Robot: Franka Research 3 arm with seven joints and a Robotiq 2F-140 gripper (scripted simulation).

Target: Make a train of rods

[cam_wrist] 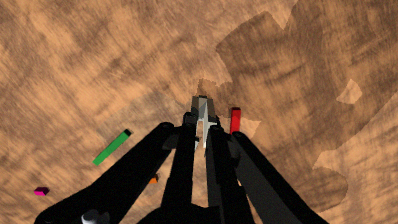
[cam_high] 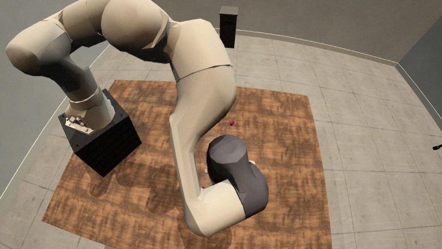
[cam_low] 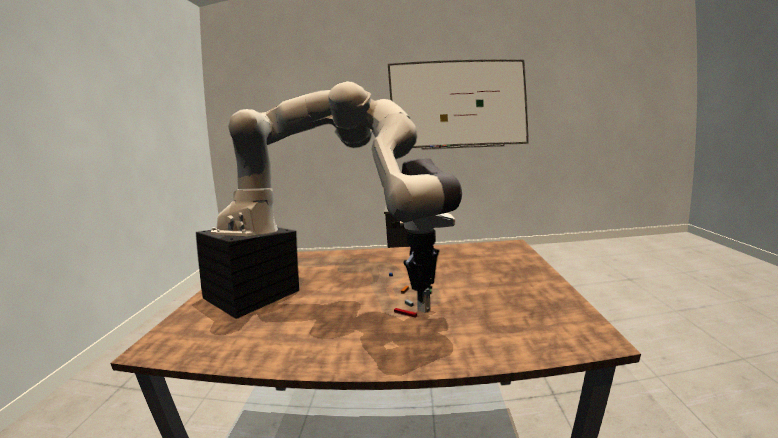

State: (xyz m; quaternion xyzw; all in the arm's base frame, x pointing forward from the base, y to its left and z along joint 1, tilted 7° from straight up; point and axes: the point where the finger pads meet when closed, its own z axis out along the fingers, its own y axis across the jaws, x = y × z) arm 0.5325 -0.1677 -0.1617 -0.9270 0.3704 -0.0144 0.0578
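Now: hand 90 mm past the blue rod, 280 mm to the right of it and 30 mm above it. From my hand the other things lie so: green rod (20 mm ahead, 140 mm to the left, 30 mm below); red rod (50 mm behind, 20 mm to the right, 30 mm below); orange rod (50 mm behind, 140 mm to the left, 30 mm below).
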